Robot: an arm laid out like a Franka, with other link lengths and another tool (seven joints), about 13 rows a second.
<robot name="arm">
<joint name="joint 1" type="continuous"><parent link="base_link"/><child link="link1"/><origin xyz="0.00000 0.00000 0.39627" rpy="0.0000 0.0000 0.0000"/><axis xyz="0 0 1"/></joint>
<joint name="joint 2" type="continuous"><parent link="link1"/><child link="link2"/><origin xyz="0.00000 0.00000 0.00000" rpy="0.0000 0.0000 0.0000"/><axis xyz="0 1 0"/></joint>
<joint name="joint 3" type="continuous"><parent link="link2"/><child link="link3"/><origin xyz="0.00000 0.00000 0.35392" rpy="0.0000 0.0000 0.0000"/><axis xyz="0 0 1"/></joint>
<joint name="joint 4" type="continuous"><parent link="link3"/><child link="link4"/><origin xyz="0.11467 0.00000 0.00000" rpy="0.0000 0.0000 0.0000"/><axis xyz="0 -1 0"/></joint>
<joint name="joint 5" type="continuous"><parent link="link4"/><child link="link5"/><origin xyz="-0.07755 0.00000 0.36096" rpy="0.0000 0.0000 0.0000"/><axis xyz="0 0 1"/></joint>
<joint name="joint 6" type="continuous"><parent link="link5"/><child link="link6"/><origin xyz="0.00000 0.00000 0.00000" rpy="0.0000 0.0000 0.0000"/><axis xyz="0 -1 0"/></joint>
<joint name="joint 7" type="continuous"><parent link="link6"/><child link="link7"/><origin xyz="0.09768 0.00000 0.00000" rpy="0.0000 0.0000 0.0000"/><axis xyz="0 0 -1"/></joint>
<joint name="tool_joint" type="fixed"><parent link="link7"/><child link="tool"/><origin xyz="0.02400 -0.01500 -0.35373" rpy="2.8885 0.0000 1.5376"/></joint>
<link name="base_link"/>
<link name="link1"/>
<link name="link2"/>
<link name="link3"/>
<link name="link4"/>
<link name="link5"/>
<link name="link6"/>
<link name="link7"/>
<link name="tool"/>
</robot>
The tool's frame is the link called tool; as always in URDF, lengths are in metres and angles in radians. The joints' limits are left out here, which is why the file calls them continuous.
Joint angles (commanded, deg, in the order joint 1, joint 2, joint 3, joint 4, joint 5, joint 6, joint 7), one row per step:
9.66 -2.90 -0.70 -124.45 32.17 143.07 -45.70
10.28 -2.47 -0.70 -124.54 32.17 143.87 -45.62
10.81 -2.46 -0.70 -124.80 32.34 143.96 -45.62
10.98 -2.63 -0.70 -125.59 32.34 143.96 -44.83
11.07 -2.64 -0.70 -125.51 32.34 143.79 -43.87
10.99 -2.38 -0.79 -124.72 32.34 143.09 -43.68
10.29 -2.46 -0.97 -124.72 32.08 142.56 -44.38
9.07 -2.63 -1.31 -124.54 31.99 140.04 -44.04
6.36 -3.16 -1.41 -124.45 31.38 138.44 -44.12
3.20 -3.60 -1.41 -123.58 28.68 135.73 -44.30
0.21 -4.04 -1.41 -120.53 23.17 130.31 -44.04
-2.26 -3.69 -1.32 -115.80 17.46 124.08 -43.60
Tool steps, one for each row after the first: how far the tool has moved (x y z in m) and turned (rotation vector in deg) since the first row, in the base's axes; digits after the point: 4 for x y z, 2 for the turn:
0.0012 0.0052 -0.0035 -0.17 -0.16 0.19
-0.0018 0.0112 -0.0059 -0.09 0.05 0.59
-0.0076 0.0119 -0.0122 0.09 0.96 0.08
-0.0081 0.0131 -0.0120 0.46 1.39 -0.57
-0.0058 0.0137 -0.0094 0.71 1.56 -0.58
-0.0057 0.0045 -0.0103 0.35 1.64 -0.49
-0.0124 -0.0075 -0.0148 0.84 3.64 -1.16
-0.0123 -0.0372 -0.0133 0.72 4.32 -2.87
-0.0146 -0.0724 -0.0110 -1.01 5.15 -3.40
-0.0205 -0.1082 0.0007 -4.77 6.47 -2.08
-0.0241 -0.1429 0.0166 -9.03 8.09 -0.71

